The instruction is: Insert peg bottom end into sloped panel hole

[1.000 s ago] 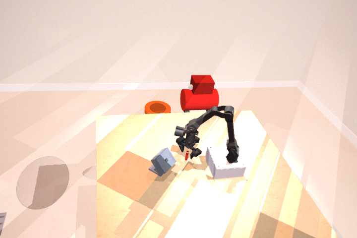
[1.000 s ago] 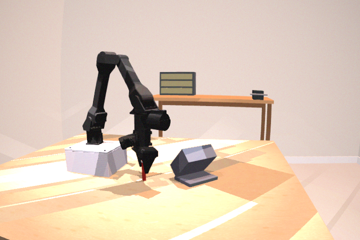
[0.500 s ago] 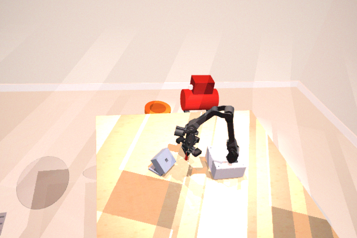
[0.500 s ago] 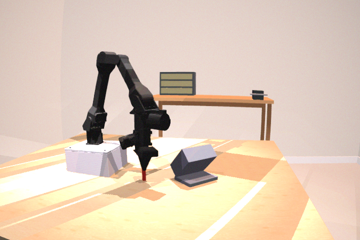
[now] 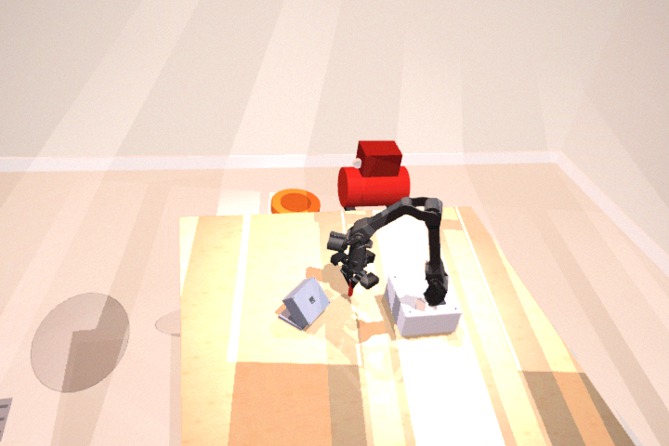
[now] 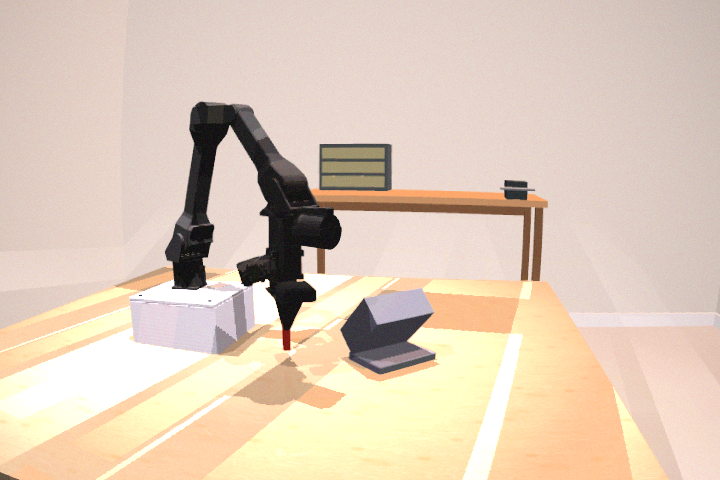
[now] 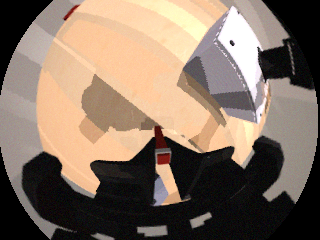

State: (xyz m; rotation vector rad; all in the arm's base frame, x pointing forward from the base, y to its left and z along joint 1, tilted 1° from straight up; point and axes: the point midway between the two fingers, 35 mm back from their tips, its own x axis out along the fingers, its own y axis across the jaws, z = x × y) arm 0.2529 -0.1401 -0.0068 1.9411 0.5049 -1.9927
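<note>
The grey sloped panel lies 18 cm ahead of my gripper tip, 5 cm to the left of it and 1 cm above it. Also, from my gripper tip: red peg (2 cm above).
</note>
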